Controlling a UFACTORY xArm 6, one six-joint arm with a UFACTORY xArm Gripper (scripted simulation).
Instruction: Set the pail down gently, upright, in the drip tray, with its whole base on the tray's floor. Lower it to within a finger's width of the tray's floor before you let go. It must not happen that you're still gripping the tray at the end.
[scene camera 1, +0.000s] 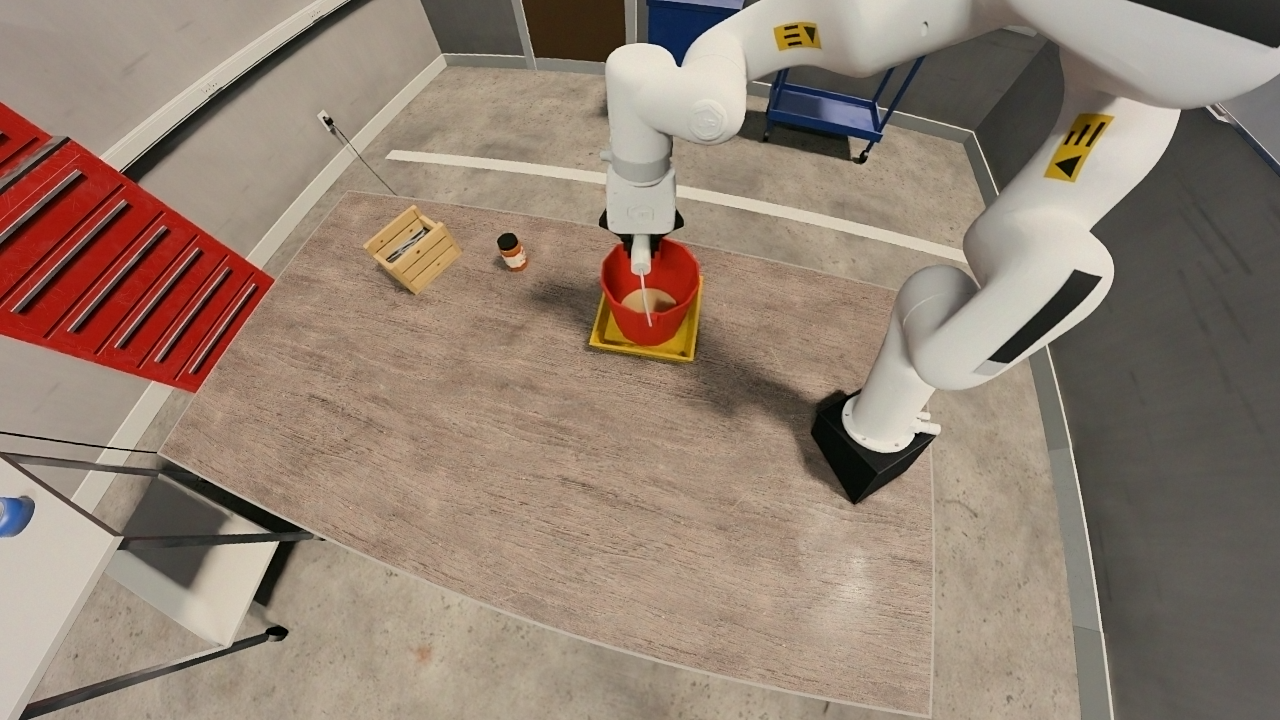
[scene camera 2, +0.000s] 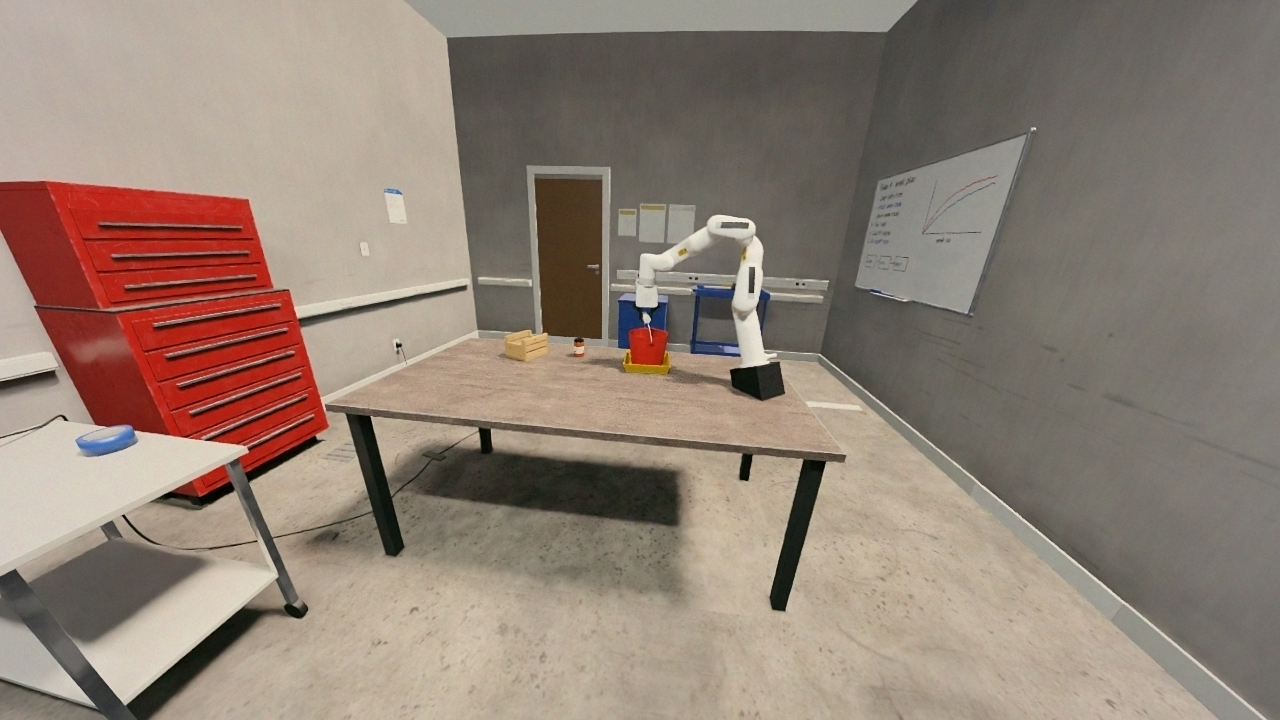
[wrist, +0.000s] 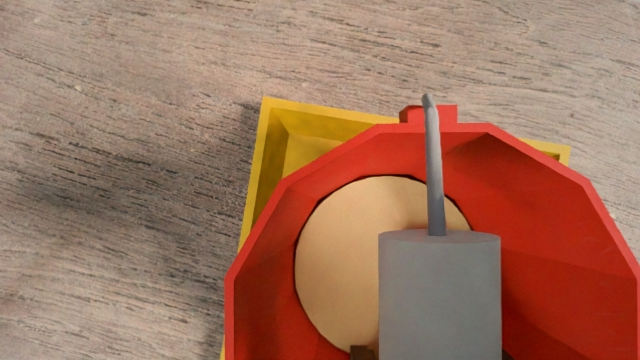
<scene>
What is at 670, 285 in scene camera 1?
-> A red pail.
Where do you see a red pail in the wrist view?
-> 307, 274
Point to a red pail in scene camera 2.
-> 643, 352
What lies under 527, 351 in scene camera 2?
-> A small wooden crate.
</scene>
